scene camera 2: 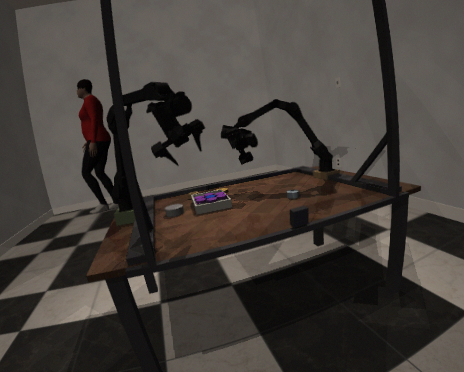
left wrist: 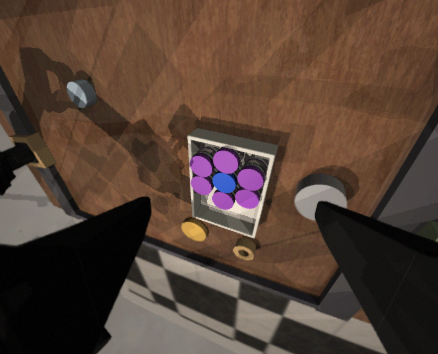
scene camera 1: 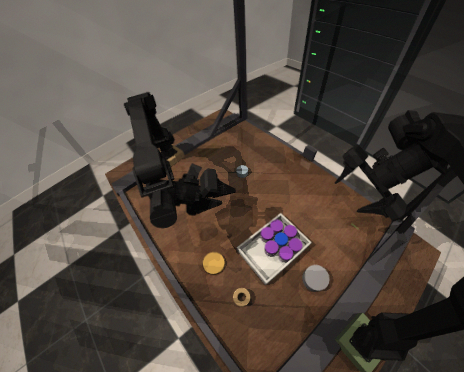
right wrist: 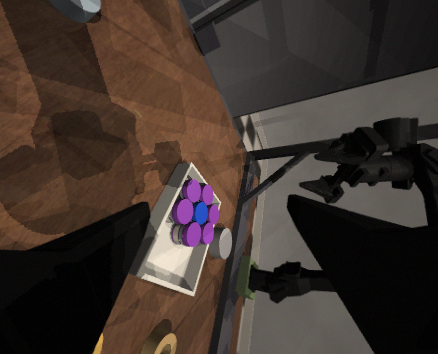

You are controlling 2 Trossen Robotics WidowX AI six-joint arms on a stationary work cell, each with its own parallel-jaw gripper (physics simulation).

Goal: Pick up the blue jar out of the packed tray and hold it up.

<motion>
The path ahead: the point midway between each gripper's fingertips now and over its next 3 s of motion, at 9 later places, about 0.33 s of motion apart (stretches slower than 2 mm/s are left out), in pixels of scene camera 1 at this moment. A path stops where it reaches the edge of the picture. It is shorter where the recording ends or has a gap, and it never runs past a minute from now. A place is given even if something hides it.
My left gripper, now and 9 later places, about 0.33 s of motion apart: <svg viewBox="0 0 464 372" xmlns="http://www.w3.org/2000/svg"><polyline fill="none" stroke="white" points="346,196 346,197 350,195 349,195 348,194 347,195 342,200 341,204 338,207 335,210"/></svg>
My right gripper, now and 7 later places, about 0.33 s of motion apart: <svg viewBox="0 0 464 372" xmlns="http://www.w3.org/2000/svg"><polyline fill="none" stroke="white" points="228,197 228,197 220,190 208,177 207,176 207,176 207,176 208,176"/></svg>
</motion>
